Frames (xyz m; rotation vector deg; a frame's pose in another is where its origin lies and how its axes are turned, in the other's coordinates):
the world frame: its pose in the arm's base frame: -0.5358 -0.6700 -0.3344 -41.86 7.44 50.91
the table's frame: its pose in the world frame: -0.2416 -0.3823 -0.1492 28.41 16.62 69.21
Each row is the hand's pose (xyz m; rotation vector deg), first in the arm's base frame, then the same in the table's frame.
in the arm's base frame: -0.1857 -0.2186 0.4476 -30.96 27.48 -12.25
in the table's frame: 0.0989 0.0882 1.0579 25.25 -13.56 -114.71
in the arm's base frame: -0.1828 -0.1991 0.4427 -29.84 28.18 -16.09
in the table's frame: 0.1127 0.0809 1.0708 28.77 -13.68 -117.15
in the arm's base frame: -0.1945 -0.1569 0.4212 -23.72 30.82 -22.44
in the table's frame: 0.1581 0.0738 1.0873 38.60 -16.87 -118.88
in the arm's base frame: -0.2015 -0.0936 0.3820 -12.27 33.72 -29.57
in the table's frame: 0.2251 0.0505 1.1110 52.78 -24.68 -118.41
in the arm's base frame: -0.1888 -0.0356 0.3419 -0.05 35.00 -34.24
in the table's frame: 0.2794 0.0111 1.1361 64.79 -34.52 -115.42
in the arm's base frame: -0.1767 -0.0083 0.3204 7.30 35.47 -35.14
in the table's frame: 0.3036 -0.0139 1.1482 70.47 -40.78 -111.84
